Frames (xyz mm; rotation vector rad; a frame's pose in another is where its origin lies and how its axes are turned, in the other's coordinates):
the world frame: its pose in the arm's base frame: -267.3 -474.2 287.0 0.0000 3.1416 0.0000
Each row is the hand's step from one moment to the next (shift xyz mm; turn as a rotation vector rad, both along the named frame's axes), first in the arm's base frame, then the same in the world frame.
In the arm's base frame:
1: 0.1 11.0 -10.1 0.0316 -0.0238 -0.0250
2: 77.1 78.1 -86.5 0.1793 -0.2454 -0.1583
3: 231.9 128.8 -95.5 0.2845 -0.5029 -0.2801
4: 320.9 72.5 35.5 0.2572 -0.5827 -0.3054
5: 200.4 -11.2 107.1 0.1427 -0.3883 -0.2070
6: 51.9 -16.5 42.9 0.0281 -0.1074 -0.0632
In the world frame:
1: -0.1 11.0 10.1 -0.0316 -0.0238 0.0250
2: -77.1 78.1 86.5 -0.1793 -0.2454 0.1583
3: -231.9 128.8 95.5 -0.2845 -0.5029 0.2801
4: -320.9 72.5 -35.5 -0.2572 -0.5827 0.3054
5: -200.4 -11.2 -107.1 -0.1427 -0.3883 0.2070
6: -51.9 -16.5 -42.9 -0.0281 -0.1074 0.0632

